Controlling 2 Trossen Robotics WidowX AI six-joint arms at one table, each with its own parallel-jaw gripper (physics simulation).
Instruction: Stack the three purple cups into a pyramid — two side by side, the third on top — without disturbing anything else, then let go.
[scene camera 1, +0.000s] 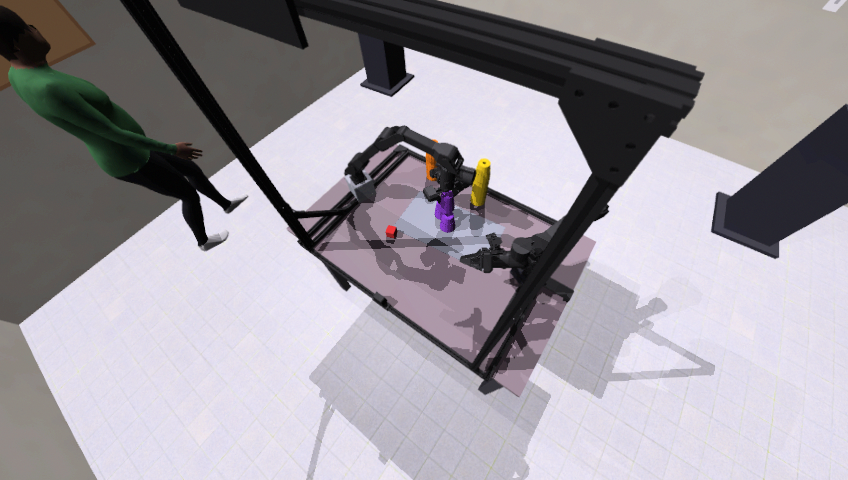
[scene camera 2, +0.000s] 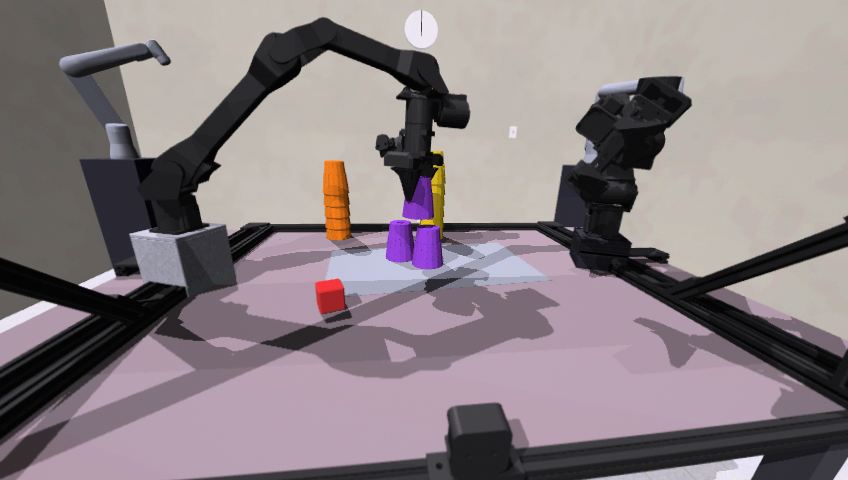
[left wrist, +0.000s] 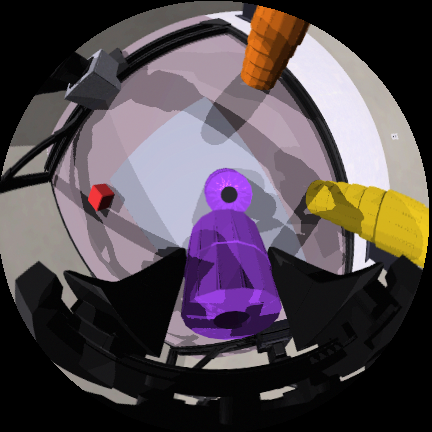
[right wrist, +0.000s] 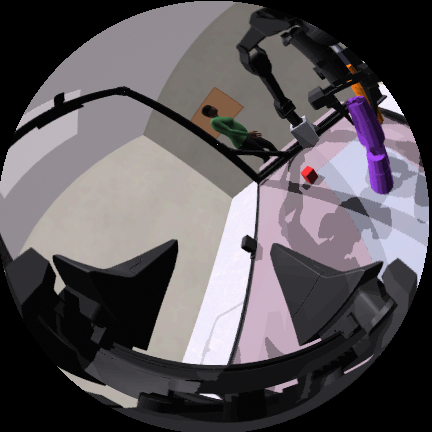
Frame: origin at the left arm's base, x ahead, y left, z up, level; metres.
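Seen in the pictures: left gripper, fingertip midpoint: (scene camera 1: 445, 200) (scene camera 2: 414, 199) (left wrist: 227, 253) (right wrist: 364, 120); right gripper, fingertip midpoint: (scene camera 1: 460, 259) (scene camera 2: 594, 152) (right wrist: 225, 247); left arm's base, link origin: (scene camera 1: 358, 178) (scene camera 2: 180, 228) (right wrist: 297, 122); right arm's base, link origin: (scene camera 1: 531, 267) (scene camera 2: 600, 234) (left wrist: 274, 345).
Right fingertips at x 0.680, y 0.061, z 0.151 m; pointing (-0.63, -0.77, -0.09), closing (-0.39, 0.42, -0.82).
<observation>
Offsets run from my right fingertips to a thing's top centre. "spot": to the spot under its first point. Level surfaces: height alone.
Two purple cups stand upside down side by side on the pale blue mat {dz -0.256 m} (scene camera 2: 363, 273): the left one {dy +0.183, dx -0.333, dz -0.170 m} (scene camera 2: 399, 242) and the right one {dy +0.161, dx -0.261, dz -0.170 m} (scene camera 2: 427, 249), slightly nearer the camera. My left gripper (scene camera 2: 418, 189) (left wrist: 227, 253) is shut on the third purple cup {dy +0.171, dx -0.287, dz -0.062 m} (scene camera 2: 418, 206) (left wrist: 230, 280) (right wrist: 367, 122), narrow end up. In scene camera 2 its rim shows a little above the tops of the two. In the left wrist view one standing cup {spot: dy +0.165, dx -0.346, dz -0.170 m} (left wrist: 214, 186) shows beyond it; the other is hidden. My right gripper (right wrist: 225, 247) (scene camera 1: 477, 248) is open and empty, away from the cups.
An orange cup stack {dy +0.284, dx -0.556, dz -0.074 m} (scene camera 2: 336, 199) (left wrist: 272, 47) stands at the back left. A yellow cup stack {dy +0.370, dx -0.299, dz -0.042 m} (scene camera 1: 480, 183) (left wrist: 370, 212) stands behind the purple cups in scene camera 2. A red cube {dy -0.074, dx -0.379, dz -0.217 m} (scene camera 2: 330, 296) (left wrist: 101, 197) lies on the table, front left of the mat. Black rails edge the table.
</observation>
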